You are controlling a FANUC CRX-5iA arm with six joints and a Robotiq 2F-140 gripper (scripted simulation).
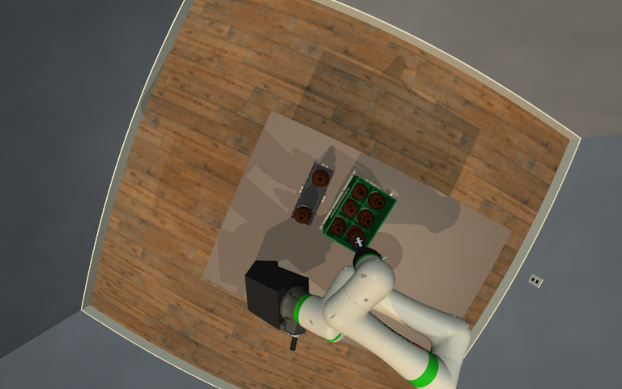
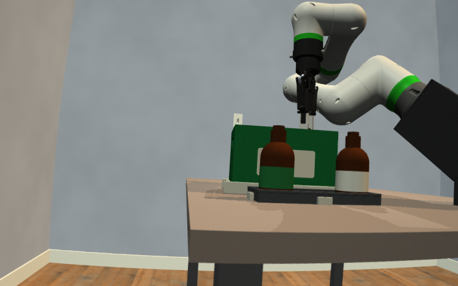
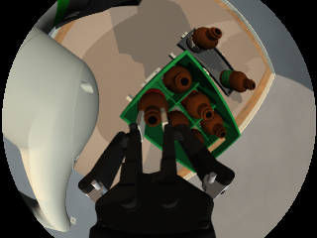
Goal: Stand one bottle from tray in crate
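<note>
Right now my hand is 12 cm above the crate, 10 cm short of it and 1 cm to the right of it. Also, from my hand: dark tray (22 cm to the left, 19 cm below, 13 cm ahead).
</note>
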